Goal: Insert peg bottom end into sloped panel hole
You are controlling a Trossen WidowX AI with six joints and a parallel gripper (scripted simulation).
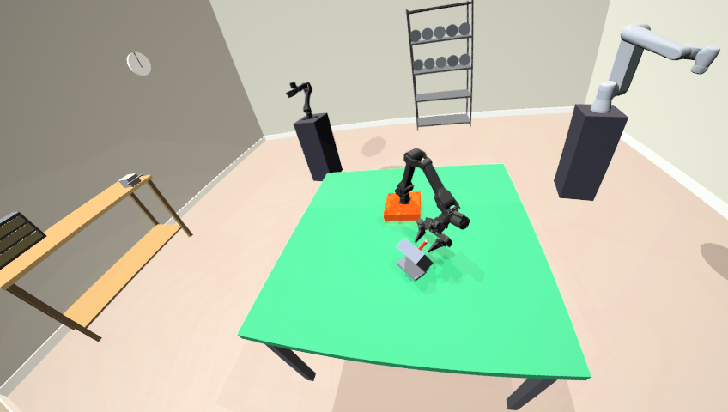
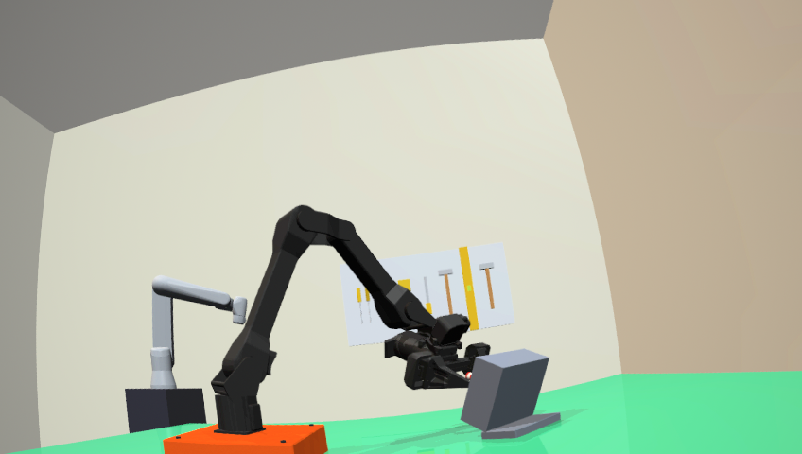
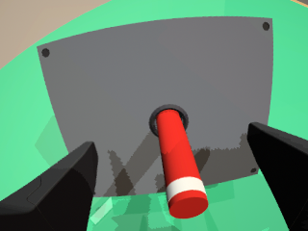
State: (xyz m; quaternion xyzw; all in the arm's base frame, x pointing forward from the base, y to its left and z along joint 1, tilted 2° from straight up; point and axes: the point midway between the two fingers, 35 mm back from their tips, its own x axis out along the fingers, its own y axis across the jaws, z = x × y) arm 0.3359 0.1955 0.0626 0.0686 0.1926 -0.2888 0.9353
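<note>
Now: the red round peg 1 cm to the left of my gripper tip and 1 cm behind it. Also, from my gripper tip: grey sloped panel 3 cm ahead, 2 cm to the right, 2 cm below.
</note>
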